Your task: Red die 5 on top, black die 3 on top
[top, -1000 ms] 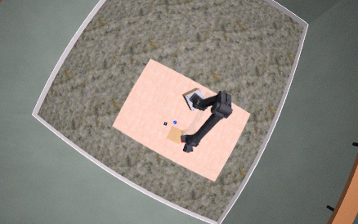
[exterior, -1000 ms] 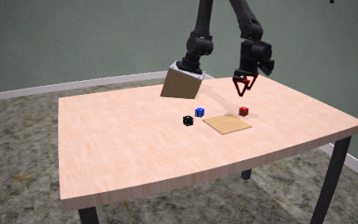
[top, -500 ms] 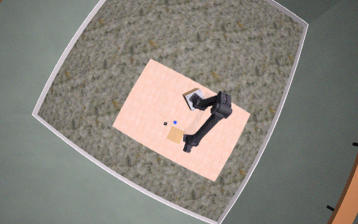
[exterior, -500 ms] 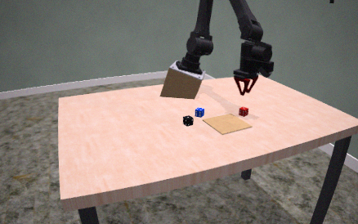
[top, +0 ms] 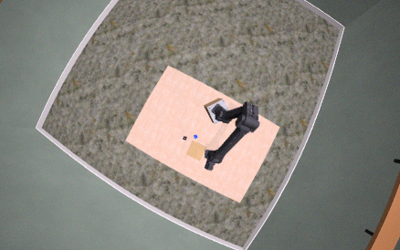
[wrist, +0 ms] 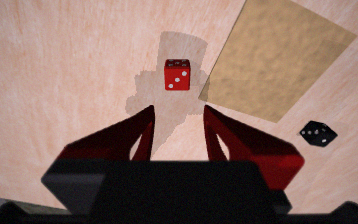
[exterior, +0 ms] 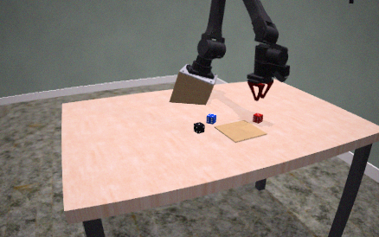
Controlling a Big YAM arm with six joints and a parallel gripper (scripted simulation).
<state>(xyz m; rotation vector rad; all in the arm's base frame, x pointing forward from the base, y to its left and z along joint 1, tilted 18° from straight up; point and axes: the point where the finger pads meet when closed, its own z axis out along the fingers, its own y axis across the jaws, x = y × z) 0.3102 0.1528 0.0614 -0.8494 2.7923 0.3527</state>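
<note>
Now: the red die 90 mm below my hand. From my hand the other things lie so: black die 50 mm ahead, 240 mm to the right, 90 mm below; then blue die 30 mm behind, 180 mm to the right, 90 mm below; then tan mat 70 mm ahead, 100 mm to the right, 100 mm below.
</note>
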